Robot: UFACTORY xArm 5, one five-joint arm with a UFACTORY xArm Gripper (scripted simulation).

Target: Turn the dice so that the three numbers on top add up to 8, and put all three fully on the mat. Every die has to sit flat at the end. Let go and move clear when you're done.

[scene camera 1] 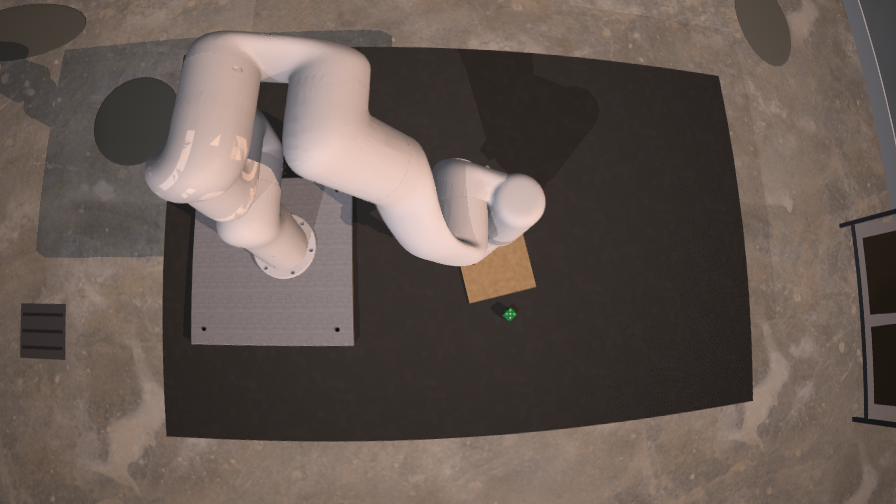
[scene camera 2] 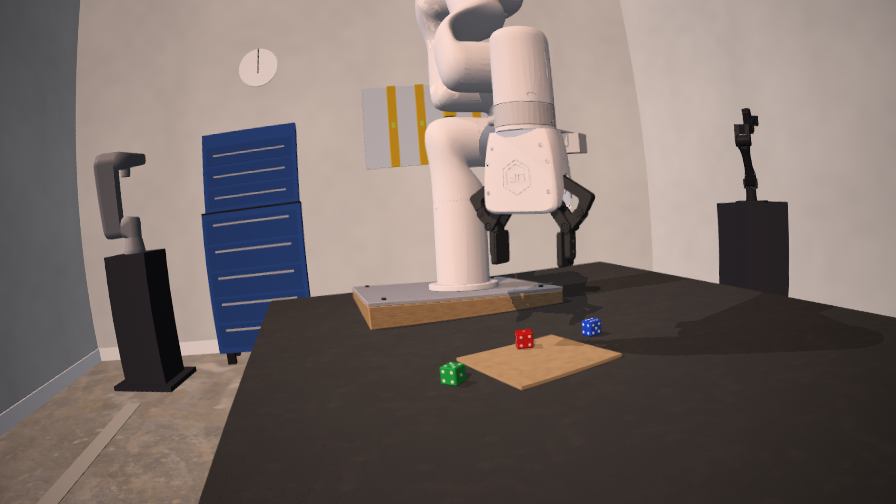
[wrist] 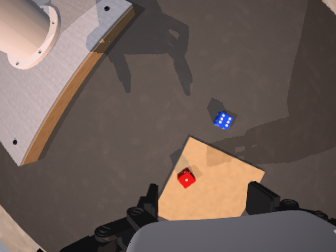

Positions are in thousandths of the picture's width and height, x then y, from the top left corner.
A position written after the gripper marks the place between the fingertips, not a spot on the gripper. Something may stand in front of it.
In view: the gripper (scene camera 2: 594, 525) and a tan mat (scene camera 2: 617, 709).
The tan mat is seen too in scene camera 1 (scene camera 1: 566, 535) and in the wrist view (wrist: 656, 760). The gripper shows as well in the wrist view (wrist: 606, 788).
